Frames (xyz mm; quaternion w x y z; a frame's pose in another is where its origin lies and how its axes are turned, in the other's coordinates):
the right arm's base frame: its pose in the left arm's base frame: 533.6 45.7 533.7 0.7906 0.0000 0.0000 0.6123
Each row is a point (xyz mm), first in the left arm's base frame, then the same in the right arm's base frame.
Working: the left arm's base frame: its pose in the right arm's base frame: -177.7 505.2 -533.7 0.7906 0.0000 0.0000 -0.6123

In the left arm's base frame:
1: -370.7 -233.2 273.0
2: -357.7 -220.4 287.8
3: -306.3 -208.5 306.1
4: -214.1 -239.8 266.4
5: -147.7 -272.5 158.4
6: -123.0 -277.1 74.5
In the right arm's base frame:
1: -496.2 805.8 -260.7
2: -480.6 796.4 -245.9
3: -456.2 749.6 -227.6
4: -463.5 652.5 -267.3
5: -478.5 580.0 -375.3
6: -476.8 555.0 -459.2

